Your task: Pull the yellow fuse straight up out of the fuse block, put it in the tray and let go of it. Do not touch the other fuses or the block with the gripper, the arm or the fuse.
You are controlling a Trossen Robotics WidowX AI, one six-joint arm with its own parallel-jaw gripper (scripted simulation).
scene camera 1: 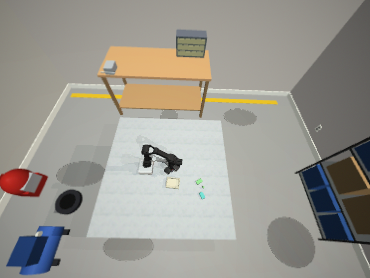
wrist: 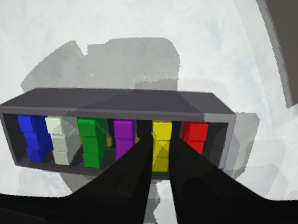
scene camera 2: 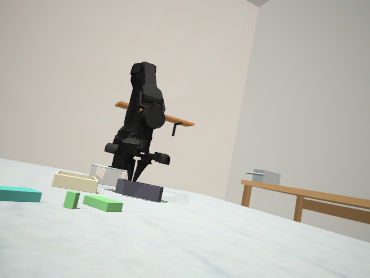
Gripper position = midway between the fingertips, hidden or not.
Note:
In view: my gripper [scene camera 2: 131, 183], a yellow fuse [wrist: 162, 130], a beige tray [scene camera 2: 62, 179], a green fuse [wrist: 92, 131], a white fuse [wrist: 63, 130] and a blue fuse [wrist: 39, 142].
My gripper is seen too in the wrist view [wrist: 160, 142].

